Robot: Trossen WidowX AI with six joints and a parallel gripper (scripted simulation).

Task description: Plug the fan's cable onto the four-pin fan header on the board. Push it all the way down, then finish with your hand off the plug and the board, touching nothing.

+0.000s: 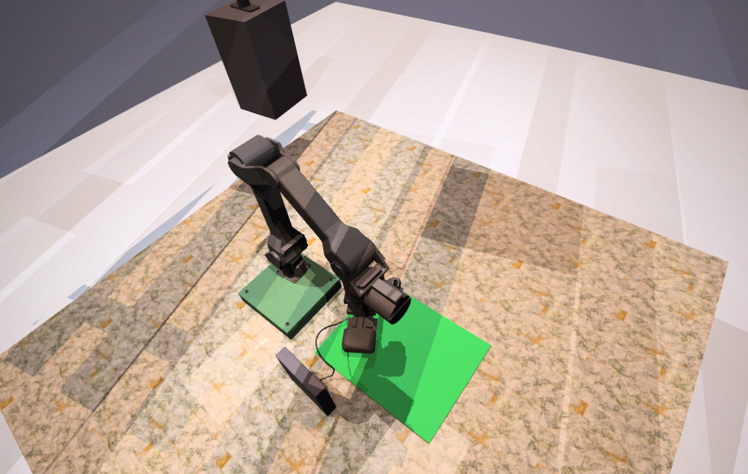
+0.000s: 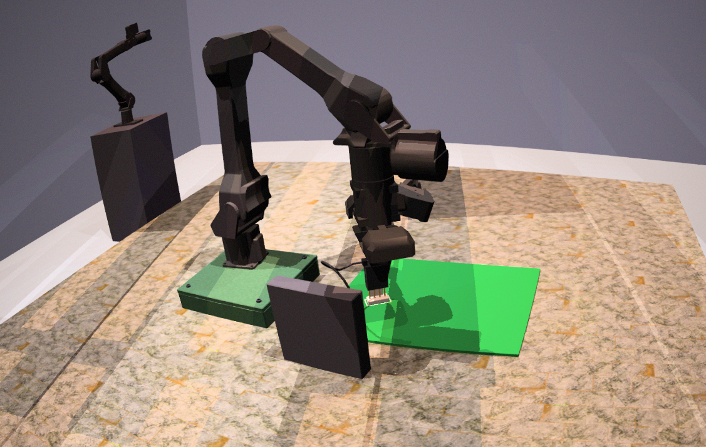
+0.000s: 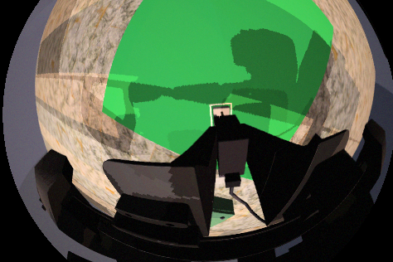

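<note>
Now: gripper tip 10 mm below the dark fan plug and 10 mm past it. Round my gripper tip: green board 80 mm ahead, 60 mm below, 10 mm to the left; dark fan 160 mm to the right, 30 mm behind, 20 mm above; four-pin fan header 40 mm below, 10 mm behind.
</note>
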